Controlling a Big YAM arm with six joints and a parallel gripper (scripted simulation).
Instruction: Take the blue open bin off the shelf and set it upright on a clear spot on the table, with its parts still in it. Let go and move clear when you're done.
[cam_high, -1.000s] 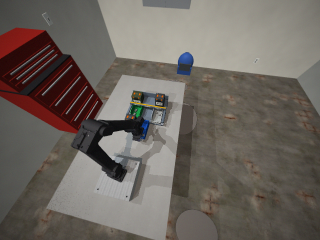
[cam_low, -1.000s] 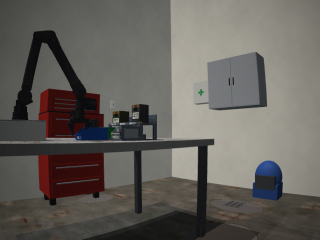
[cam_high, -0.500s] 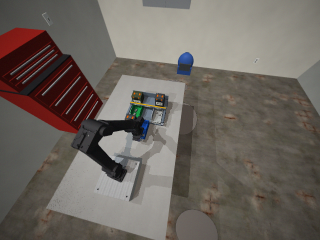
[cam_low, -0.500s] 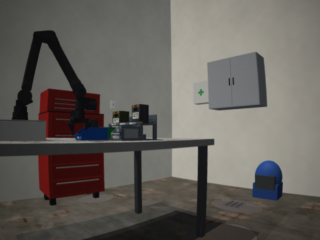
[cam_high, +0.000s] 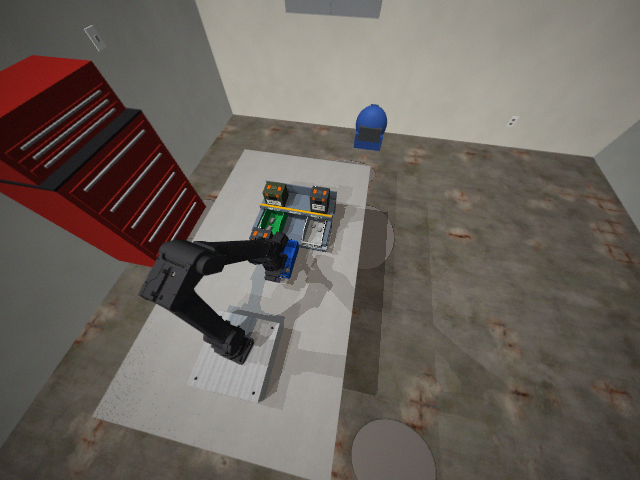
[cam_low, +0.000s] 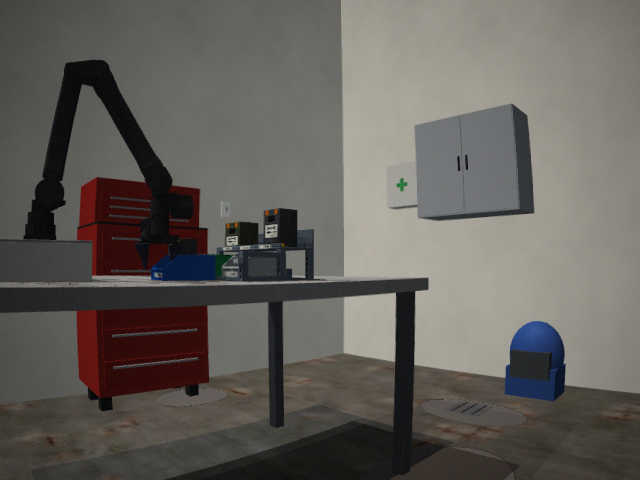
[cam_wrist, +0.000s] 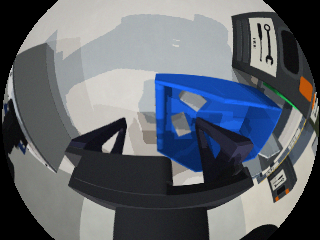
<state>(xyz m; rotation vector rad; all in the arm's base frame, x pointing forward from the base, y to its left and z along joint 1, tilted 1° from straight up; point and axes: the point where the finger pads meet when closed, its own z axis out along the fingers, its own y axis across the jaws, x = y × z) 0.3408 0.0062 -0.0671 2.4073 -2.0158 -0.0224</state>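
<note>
Now: hand 80 mm short of the blue open bin and 10 mm to the right of it. The rest, counted from my hand: green bin: 240 mm ahead, 160 mm to the left; yellow bar: 310 mm ahead, 60 mm to the left, 70 mm above; grey bin: 280 mm ahead, 60 mm to the right.
</note>
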